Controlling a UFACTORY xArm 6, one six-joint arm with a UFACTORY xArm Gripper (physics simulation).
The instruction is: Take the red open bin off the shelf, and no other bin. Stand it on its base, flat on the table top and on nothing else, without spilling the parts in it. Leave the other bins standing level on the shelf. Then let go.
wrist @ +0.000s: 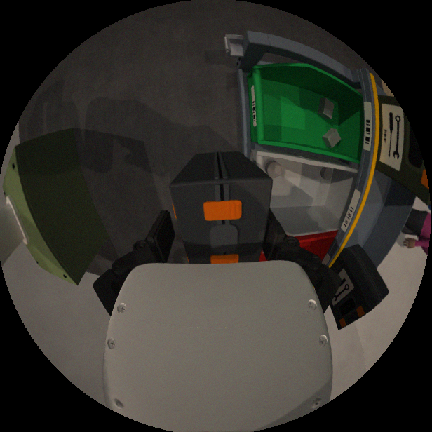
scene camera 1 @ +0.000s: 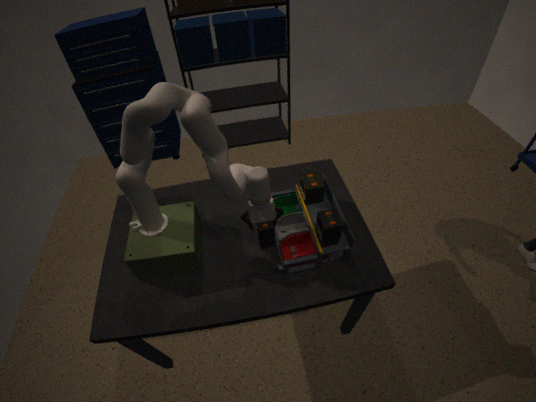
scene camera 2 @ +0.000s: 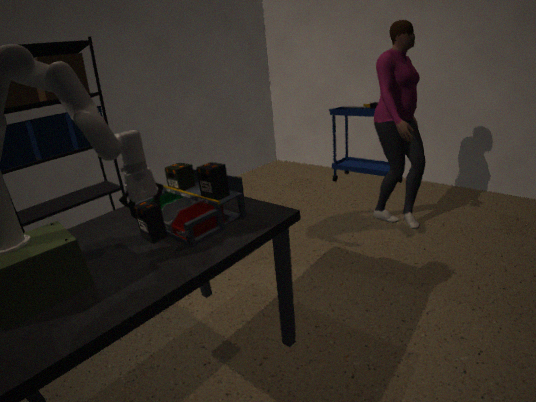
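Pixels of known places: gripper, between the fingertips: (scene camera 1: 263, 226) (scene camera 2: 147, 213); arm's base, origin of its link: (scene camera 1: 153, 225) (scene camera 2: 10, 246).
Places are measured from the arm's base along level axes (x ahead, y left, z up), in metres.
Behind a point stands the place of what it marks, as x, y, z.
The red open bin (scene camera 1: 299, 246) (scene camera 2: 197, 218) (wrist: 320, 244) stands in the lower level of the small grey shelf with a yellow edge (scene camera 1: 306, 212) {0.611, -0.165, -0.044} (wrist: 377, 130), at its near end. A small grey part shows in it in scene view 1. The whitish bin (scene camera 1: 290, 220) {0.557, -0.124, -0.116} (wrist: 312, 200) is beside it, and the green bin (scene camera 1: 287, 203) {0.592, -0.016, -0.129} (wrist: 300, 115) is at the far end, with grey parts in it. My gripper (scene camera 1: 264, 224) {0.422, -0.149, -0.054} (scene camera 2: 146, 205) {0.422, -0.149, -0.054} (wrist: 215, 221) is open. Its fingers are on either side of the upper part of a dark case, left of the bins. The gripper body hides much of the red bin in the wrist view.
The dark case (scene camera 1: 266, 237) {0.418, -0.190, -0.078} (scene camera 2: 151, 222) {0.404, -0.186, -0.075} (wrist: 255, 200) with orange latches stands on the table top (scene camera 1: 225, 295) {0.186, -0.329, -0.154} (scene camera 2: 110, 270) {0.204, -0.178, -0.154}, close in front of the bins. Two more cases (scene camera 1: 312, 190) {0.655, -0.126, 0.032} (scene camera 1: 330, 230) {0.609, -0.345, 0.053} stand on the shelf's upper level. The green base block (scene camera 1: 175, 235) {0.079, -0.090, 0.000} (wrist: 50, 200) is left.
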